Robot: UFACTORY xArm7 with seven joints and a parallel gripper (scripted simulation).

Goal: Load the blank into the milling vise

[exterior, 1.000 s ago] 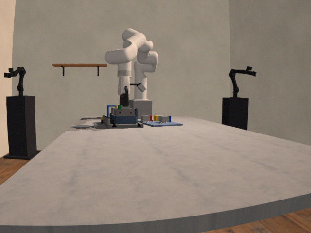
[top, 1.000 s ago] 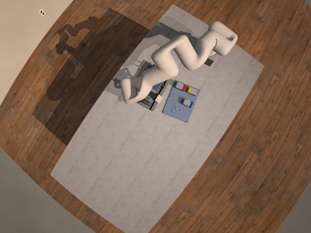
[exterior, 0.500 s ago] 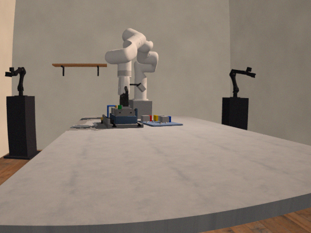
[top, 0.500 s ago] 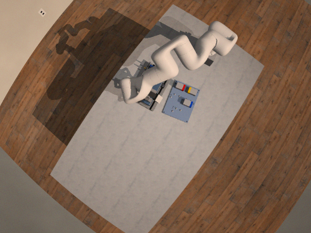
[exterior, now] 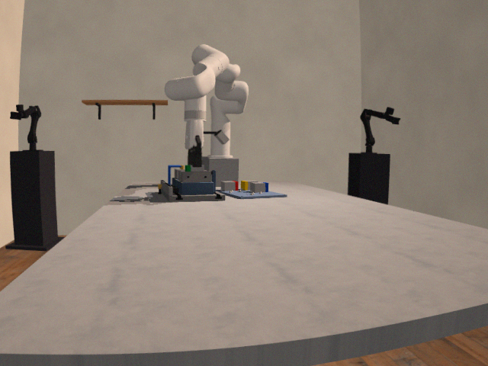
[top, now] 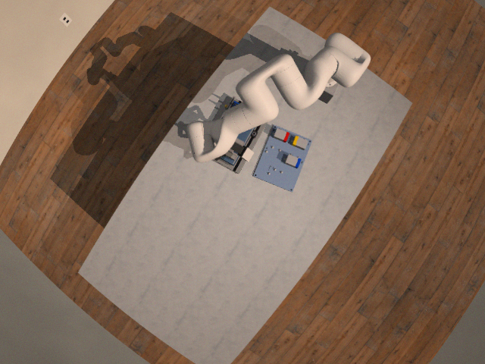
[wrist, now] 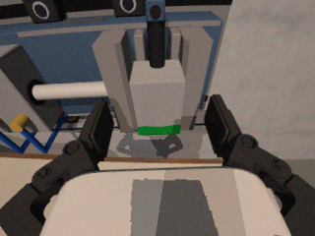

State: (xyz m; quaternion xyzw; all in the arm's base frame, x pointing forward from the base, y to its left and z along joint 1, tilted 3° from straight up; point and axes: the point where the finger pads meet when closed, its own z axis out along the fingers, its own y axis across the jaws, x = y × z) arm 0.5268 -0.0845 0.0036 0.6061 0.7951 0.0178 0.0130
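The green-ended blank lies 2 cm below my hand. Also, from my hand: milling vise 7 cm behind, 2 cm to the right, 8 cm below; fixed jaw 3 cm ahead, 1 cm to the left, 4 cm below; work stop rod 1 cm behind, 5 cm to the left, 3 cm below.
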